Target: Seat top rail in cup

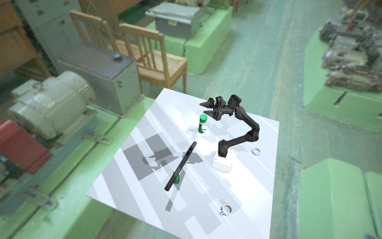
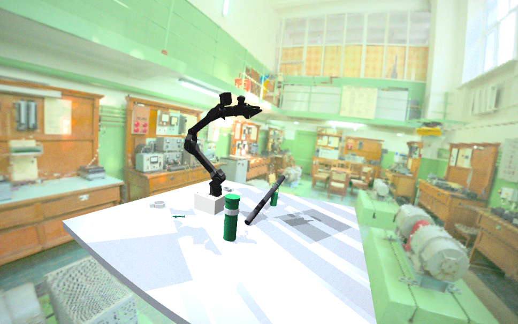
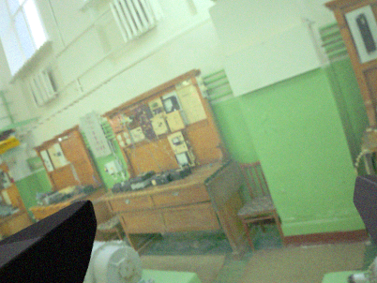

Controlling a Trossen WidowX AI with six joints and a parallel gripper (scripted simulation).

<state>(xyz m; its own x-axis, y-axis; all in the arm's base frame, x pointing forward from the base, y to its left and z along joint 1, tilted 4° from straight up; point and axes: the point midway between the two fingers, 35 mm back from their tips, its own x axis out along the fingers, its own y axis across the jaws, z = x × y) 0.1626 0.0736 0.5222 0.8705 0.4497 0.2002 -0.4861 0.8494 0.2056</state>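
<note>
The grey rail-end cup lies 48 cm below my gripper tip and 24 cm to the right of it. Round my gripper tip: small green bolt: 62 cm below, 30 cm behind, 27 cm to the right; green loop cap: 52 cm below, 24 cm to the left, 8 cm ahead.
</note>
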